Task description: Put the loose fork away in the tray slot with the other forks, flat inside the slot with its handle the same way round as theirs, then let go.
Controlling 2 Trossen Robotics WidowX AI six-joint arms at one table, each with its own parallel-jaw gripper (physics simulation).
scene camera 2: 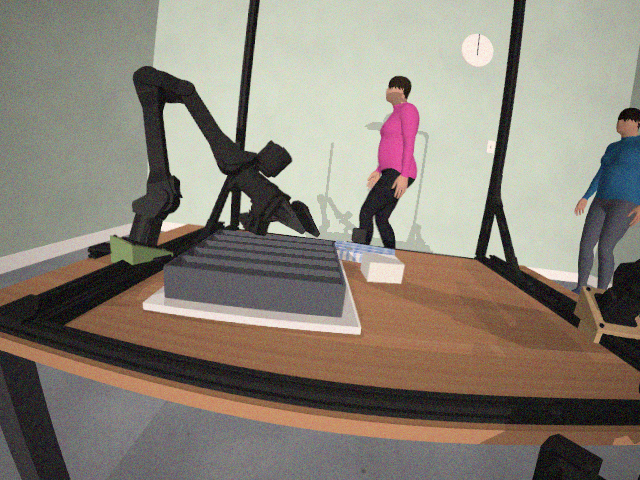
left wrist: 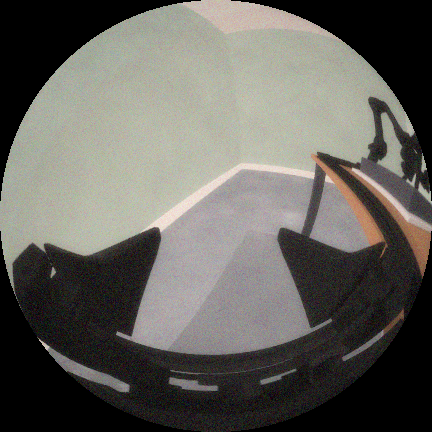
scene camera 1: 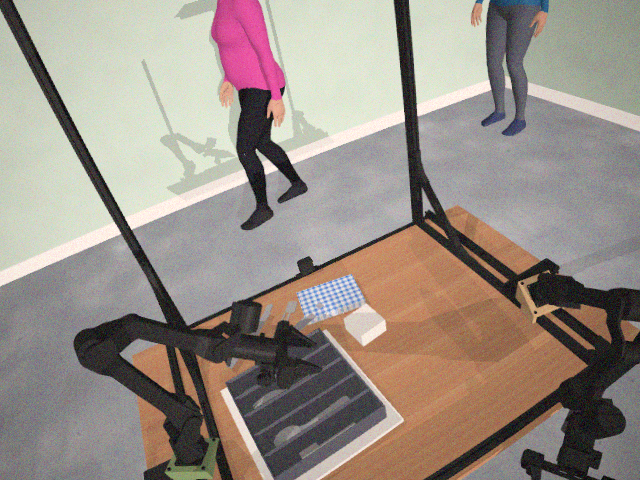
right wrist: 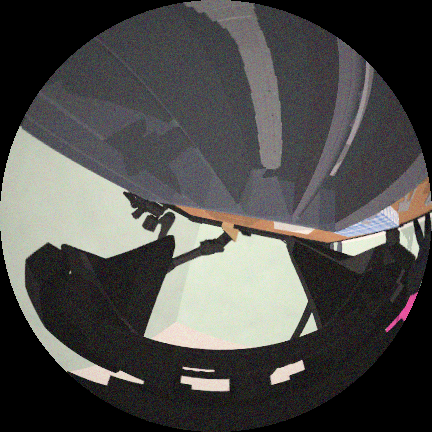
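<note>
The dark grey slotted tray (scene camera 2: 253, 289) (left wrist: 382, 175) stands on a white base (scene camera 2: 253, 316). In scene camera 1 light utensils lie in its slots, one with a rounded head (scene camera 1: 285, 435); I cannot tell which are forks. Several loose utensils lie on the table behind the tray, one with a flat pale head (scene camera 1: 290, 308); I cannot pick out the loose fork, and the right arm partly hides this area. My right gripper (scene camera 1: 316, 355) (scene camera 2: 311, 234) is open and empty, low over the tray's far part. My left gripper (left wrist: 220, 233) is open and empty, off the table, pointing at the floor.
A blue checked cloth (scene camera 1: 330, 296) (scene camera 2: 348, 250) (right wrist: 372, 223) lies behind the tray. A white block (scene camera 1: 364, 324) (scene camera 2: 382, 268) stands beside the tray's far right corner. Black frame posts (scene camera 1: 408, 103) (scene camera 2: 509, 103) rise at the table's edges. Two people stand beyond the table.
</note>
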